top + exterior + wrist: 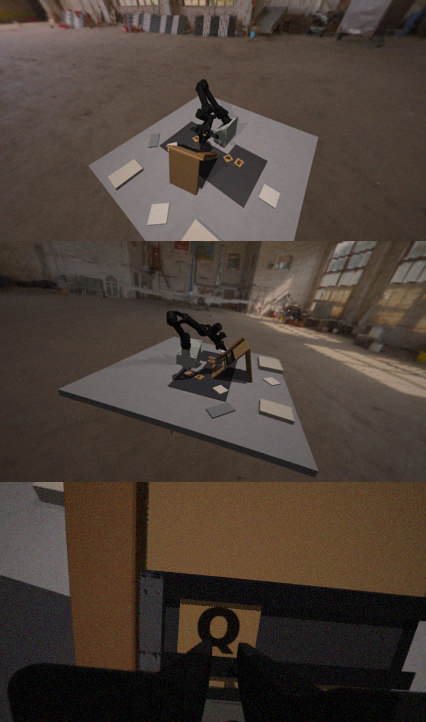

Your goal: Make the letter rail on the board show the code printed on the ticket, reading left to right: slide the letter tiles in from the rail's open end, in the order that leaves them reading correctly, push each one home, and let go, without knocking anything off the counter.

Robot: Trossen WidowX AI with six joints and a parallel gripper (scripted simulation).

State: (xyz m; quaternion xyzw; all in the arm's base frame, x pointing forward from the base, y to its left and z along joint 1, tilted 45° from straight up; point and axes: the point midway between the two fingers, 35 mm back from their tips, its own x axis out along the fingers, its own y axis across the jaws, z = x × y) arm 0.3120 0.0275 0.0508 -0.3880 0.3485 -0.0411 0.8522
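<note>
The letter tile lies 230 mm to the left of my gripper tip, 180 mm below it and 150 mm behind it. The rest, counted from my gripper tip: small white card 280 mm to the right, 180 mm below, 30 mm ahead; then white ticket 110 mm below, 30 mm to the right, 20 mm behind; then dark mat 190 mm below, 130 mm behind, 10 mm to the left.
</note>
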